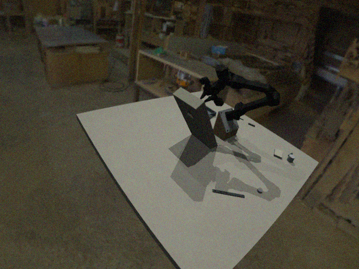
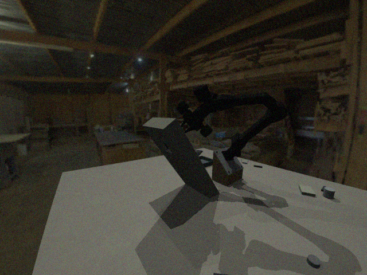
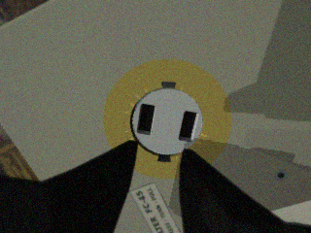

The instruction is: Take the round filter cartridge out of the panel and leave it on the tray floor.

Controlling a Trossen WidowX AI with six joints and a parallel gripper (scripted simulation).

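My gripper tip is 40 mm short of the round grey filter cartridge and 30 mm above it. The rest, counted from my gripper tip: blue-grey tray 380 mm behind, 300 mm to the right, 300 mm below.
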